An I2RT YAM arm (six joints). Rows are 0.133 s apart.
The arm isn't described. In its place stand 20 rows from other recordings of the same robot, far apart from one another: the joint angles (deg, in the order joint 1, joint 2, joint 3, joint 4, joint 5, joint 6), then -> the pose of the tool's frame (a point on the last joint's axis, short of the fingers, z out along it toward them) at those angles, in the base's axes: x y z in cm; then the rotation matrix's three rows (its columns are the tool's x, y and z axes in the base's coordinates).
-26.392 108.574 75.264 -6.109 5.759 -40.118 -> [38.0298 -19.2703 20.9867], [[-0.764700 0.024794 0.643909], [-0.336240 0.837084 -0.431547], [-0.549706 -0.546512 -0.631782]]
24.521 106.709 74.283 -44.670 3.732 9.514 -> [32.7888 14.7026 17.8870], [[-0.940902 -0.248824 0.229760], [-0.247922 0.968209 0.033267], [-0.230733 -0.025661 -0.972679]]
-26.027 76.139 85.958 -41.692 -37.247 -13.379 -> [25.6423 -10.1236 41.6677], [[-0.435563 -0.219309 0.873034], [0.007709 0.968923 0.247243], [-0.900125 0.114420 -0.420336]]
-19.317 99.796 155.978 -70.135 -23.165 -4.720 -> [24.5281 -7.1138 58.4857], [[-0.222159 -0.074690 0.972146], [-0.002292 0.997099 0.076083], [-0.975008 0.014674 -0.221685]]
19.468 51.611 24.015 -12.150 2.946 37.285 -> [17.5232 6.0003 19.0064], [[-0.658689 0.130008 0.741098], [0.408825 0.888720 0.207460], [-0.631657 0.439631 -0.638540]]
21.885 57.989 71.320 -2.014 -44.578 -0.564 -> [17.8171 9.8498 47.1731], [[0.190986 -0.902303 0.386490], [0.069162 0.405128 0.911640], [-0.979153 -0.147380 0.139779]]
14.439 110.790 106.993 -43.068 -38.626 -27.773 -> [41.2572 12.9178 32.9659], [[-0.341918 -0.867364 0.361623], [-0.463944 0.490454 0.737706], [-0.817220 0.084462 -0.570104]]
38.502 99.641 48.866 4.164 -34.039 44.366 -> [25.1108 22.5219 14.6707], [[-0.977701 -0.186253 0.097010], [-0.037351 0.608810 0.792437], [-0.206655 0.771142 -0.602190]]
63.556 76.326 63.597 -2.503 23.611 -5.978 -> [15.2002 27.3599 34.6549], [[-0.048843 -0.656977 0.752327], [-0.312493 0.725463 0.613231], [-0.948664 -0.205145 -0.240734]]
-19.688 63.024 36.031 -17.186 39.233 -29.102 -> [19.8267 -9.4857 22.0253], [[-0.907959 0.282033 0.309949], [-0.075238 0.617899 -0.782650], [-0.412250 -0.733933 -0.539807]]
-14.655 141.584 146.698 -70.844 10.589 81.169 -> [49.2068 -13.5440 25.9781], [[0.182552 0.920903 0.344401], [0.956242 -0.084841 -0.280005], [-0.228638 0.380446 -0.896094]]
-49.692 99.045 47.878 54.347 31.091 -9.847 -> [22.2870 -29.1144 22.6789], [[-0.133365 0.978177 0.159321], [-0.069176 0.151177 -0.986083], [-0.988650 -0.142530 0.047504]]
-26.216 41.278 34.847 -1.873 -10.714 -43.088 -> [16.4061 -7.3408 30.4107], [[-0.278399 0.107956 0.954379], [-0.611087 0.746693 -0.262721], [-0.740990 -0.656350 -0.141908]]
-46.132 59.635 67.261 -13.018 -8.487 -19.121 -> [16.3276 -16.2277 42.3006], [[-0.261742 0.556167 0.788777], [-0.195206 0.769872 -0.607612], [-0.945191 -0.313011 -0.092940]]
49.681 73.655 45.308 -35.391 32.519 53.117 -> [16.7190 16.7435 21.0028], [[-0.739393 0.170634 0.651292], [0.171089 0.983216 -0.063364], [-0.651173 0.064578 -0.756177]]
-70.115 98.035 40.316 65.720 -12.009 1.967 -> [12.4732 -32.3073 21.4968], [[0.076481 0.847590 0.525111], [-0.112745 0.530627 -0.840073], [-0.990676 0.005046 0.136144]]
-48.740 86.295 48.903 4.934 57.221 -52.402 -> [18.3739 -25.4826 22.5782], [[-0.909078 0.253329 -0.330758], [0.385790 0.212113 -0.897872], [-0.157299 -0.943839 -0.290559]]
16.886 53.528 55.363 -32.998 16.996 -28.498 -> [19.2941 4.7694 33.7700], [[-0.416825 -0.270040 0.867949], [-0.603379 0.796348 -0.042004], [-0.679846 -0.541211 -0.494874]]
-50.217 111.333 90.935 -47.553 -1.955 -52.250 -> [26.1829 -31.2549 22.8693], [[-0.963886 -0.003762 0.266288], [-0.077371 0.960728 -0.266487], [-0.254827 -0.277466 -0.926324]]
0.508 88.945 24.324 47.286 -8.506 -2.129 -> [27.8546 0.7736 14.9278], [[-0.292170 -0.160923 0.942730], [-0.039333 0.986930 0.156278], [-0.955557 0.008579 -0.294681]]
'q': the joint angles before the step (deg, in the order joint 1, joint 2, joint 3, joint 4, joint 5, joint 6). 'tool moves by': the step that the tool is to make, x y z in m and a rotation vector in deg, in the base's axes. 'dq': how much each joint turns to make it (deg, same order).
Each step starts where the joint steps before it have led.
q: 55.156, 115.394, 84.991, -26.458, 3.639, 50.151
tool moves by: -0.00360, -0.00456, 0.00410, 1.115, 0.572, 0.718
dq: -0.066, -1.640, -1.552, 0.502, -1.355, -0.044
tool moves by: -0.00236, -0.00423, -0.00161, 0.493, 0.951, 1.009
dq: -0.196, -0.873, -1.596, 0.592, -1.552, -0.414
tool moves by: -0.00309, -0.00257, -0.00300, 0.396, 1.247, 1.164
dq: 0.001, -0.503, -1.333, 0.436, -1.682, -0.284
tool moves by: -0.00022, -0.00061, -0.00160, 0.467, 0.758, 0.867
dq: -0.133, 0.000, -0.371, 0.306, -1.291, -0.351
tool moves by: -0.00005, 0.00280, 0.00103, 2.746, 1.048, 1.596
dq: -0.022, 0.000, -0.196, 1.836, -2.928, 0.022
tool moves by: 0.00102, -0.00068, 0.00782, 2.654, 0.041, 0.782
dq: -0.328, -1.028, -0.177, 1.290, -1.924, 0.021
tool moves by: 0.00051, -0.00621, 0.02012, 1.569, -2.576, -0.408
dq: -0.479, -2.885, 0.067, -0.262, 0.875, -0.786
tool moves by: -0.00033, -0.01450, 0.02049, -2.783, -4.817, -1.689
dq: -0.744, -3.672, -0.111, -3.125, 4.852, -2.820
